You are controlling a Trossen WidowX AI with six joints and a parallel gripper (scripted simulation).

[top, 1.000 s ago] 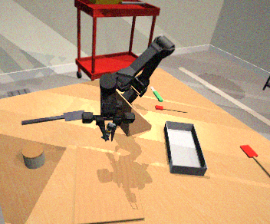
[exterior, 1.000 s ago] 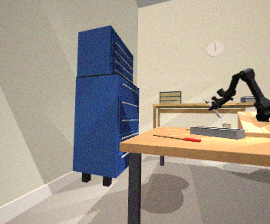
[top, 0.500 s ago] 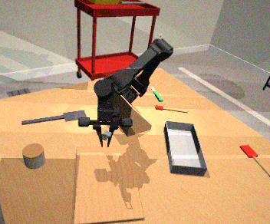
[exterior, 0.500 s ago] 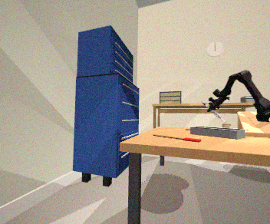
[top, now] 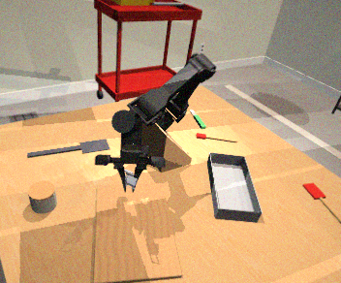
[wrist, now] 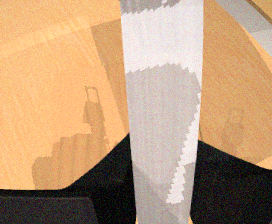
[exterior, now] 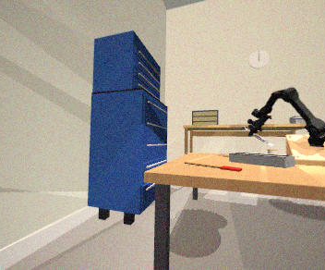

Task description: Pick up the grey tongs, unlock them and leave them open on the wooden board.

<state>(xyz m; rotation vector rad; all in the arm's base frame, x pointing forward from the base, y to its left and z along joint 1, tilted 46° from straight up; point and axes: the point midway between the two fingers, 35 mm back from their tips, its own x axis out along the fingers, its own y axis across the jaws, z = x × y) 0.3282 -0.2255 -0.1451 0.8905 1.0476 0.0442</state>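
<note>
Now: gripper tip 10 mm past the wooden board, 30 mm to the right of it and 170 mm above it. From my gripper tip the other things lie so: roasting tin 30 mm behind, 440 mm to the left, 150 mm below; red spatula 180 mm ahead, 760 mm to the left, 170 mm below; dark spatula 460 mm behind, 50 mm to the right, 180 mm below.
</note>
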